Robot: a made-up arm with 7 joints. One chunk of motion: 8 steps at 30 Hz.
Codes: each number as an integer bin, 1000 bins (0 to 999) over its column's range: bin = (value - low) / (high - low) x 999, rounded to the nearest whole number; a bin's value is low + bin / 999 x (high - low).
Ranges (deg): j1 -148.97..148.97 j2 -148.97..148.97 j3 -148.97..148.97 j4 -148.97..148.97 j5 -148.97..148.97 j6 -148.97..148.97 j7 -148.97..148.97
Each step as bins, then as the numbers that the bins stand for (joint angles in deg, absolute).
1 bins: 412 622 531 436 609 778 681
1 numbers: -26.10 36.53 9.39 -18.94 32.66 83.06 54.13
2 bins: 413 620 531 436 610 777 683
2 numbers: -25.80 35.94 9.39 -18.94 32.96 82.76 54.73
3 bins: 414 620 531 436 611 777 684
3 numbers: -25.50 35.94 9.39 -18.94 33.25 82.76 55.02
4 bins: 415 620 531 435 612 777 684
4 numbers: -25.20 35.94 9.39 -19.24 33.55 82.76 55.02
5 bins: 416 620 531 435 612 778 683
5 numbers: -24.90 35.94 9.39 -19.24 33.55 83.06 54.73
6 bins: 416 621 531 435 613 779 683
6 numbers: -24.90 36.24 9.39 -19.24 33.85 83.36 54.73
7 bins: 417 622 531 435 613 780 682
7 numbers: -24.60 36.53 9.39 -19.24 33.85 83.66 54.43
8 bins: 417 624 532 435 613 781 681
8 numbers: -24.60 37.13 9.69 -19.24 33.85 83.95 54.13
